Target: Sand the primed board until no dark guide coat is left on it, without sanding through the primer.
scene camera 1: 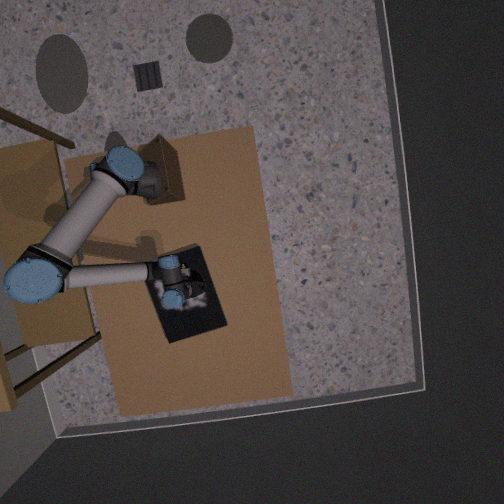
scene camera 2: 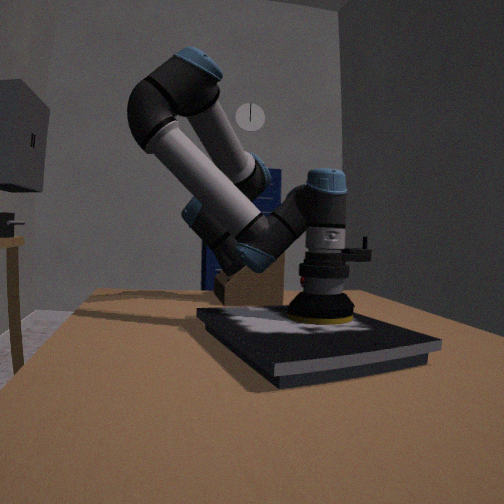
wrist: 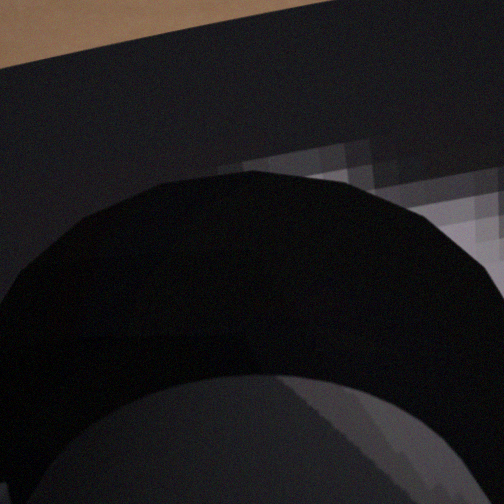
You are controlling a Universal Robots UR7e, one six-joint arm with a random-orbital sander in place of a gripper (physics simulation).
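The board [scene camera 1: 187, 295] lies flat on the brown table and is mostly covered in dark guide coat. A pale sanded band [scene camera 2: 280, 324] runs across its far half, also seen as light patches [scene camera 1: 197, 301] in the overhead view. The sander [scene camera 2: 320, 305] stands upright with its yellow-edged pad flat on the board, at the right end of the pale band. It is partly hidden under the wrist in the overhead view [scene camera 1: 182, 287]. In the wrist view its black shroud [wrist: 250, 280] fills the lower frame, with dark board [wrist: 200, 100] beyond and pale patches [wrist: 450, 210] at the right.
The brown table [scene camera 1: 210, 350] carries the board and the arm's box-shaped base pedestal [scene camera 1: 162, 170], which stands just behind the board [scene camera 2: 250, 287]. A second wooden bench [scene camera 1: 30, 210] stands at the left. A grey box [scene camera 2: 20, 135] hangs at the left wall.
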